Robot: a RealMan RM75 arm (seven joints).
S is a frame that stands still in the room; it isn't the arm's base.
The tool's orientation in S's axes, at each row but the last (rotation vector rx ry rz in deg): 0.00, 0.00, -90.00; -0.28, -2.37, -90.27; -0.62, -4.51, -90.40; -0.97, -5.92, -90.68; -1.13, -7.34, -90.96; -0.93, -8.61, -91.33; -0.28, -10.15, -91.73; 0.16, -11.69, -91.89; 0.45, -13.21, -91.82; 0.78, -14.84, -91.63
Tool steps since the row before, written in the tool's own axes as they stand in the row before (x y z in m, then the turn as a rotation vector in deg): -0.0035, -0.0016, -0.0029, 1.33, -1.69, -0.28; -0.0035, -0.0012, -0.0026, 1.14, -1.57, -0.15; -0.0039, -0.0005, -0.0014, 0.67, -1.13, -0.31; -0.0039, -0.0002, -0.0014, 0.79, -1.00, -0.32; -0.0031, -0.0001, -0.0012, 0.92, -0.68, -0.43; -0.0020, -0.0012, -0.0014, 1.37, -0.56, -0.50; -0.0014, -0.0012, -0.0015, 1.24, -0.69, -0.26; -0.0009, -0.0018, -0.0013, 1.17, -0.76, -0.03; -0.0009, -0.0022, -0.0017, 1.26, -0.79, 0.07; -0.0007, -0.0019, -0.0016, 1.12, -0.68, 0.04
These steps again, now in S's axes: -0.0016, 0.0035, -0.0029, -1.69, -1.33, -0.28; -0.0011, 0.0034, -0.0027, -1.57, -1.14, -0.15; -0.0004, 0.0038, -0.0016, -1.12, -0.68, -0.32; -0.0001, 0.0038, -0.0017, -0.99, -0.80, -0.31; 0.0000, 0.0030, -0.0015, -0.67, -0.95, -0.39; -0.0010, 0.0019, -0.0017, -0.56, -1.40, -0.40; -0.0010, 0.0012, -0.0018, -0.71, -1.24, -0.19; -0.0016, 0.0008, -0.0016, -0.80, -1.14, 0.02; -0.0019, 0.0007, -0.0021, -0.85, -1.22, 0.12; -0.0016, 0.0005, -0.0020, -0.73, -1.08, 0.09
